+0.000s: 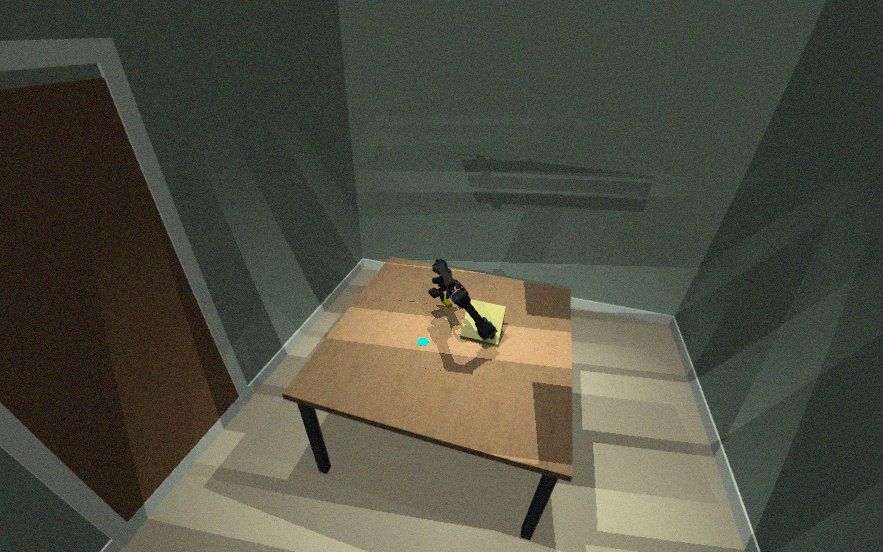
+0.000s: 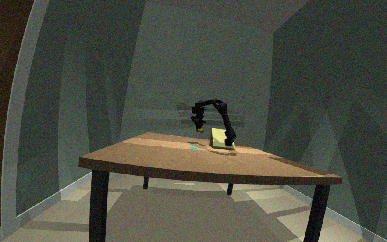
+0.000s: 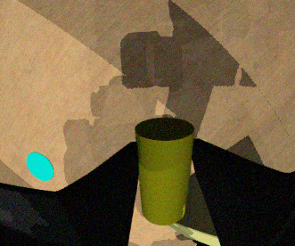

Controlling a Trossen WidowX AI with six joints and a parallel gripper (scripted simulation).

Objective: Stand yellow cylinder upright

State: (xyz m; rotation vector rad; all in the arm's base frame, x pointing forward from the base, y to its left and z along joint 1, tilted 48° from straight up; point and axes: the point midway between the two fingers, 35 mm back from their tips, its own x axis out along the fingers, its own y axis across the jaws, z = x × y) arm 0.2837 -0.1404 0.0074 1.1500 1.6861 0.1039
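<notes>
Now: gripper tip 220 mm to the right of the cyan circle, 140 mm above it and 50 mm short of it. Also, from my gripper tip: yellow cylinder (20 mm behind, 10 mm to the left).
</notes>
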